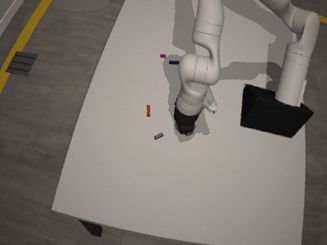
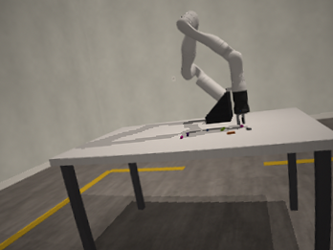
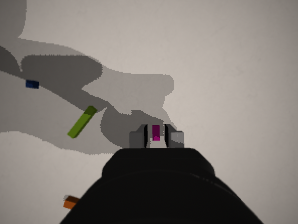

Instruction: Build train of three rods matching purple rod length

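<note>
The small blue rod lies 180 mm to the right of my hand, 30 mm below it and 30 mm ahead of it. From my hand the other things lie so: lime rod 90 mm to the right, 40 mm ahead, 30 mm below; then grey rod 90 mm ahead, 40 mm to the left, 30 mm below; then orange rod 150 mm ahead, 40 mm to the right, 30 mm below.
</note>
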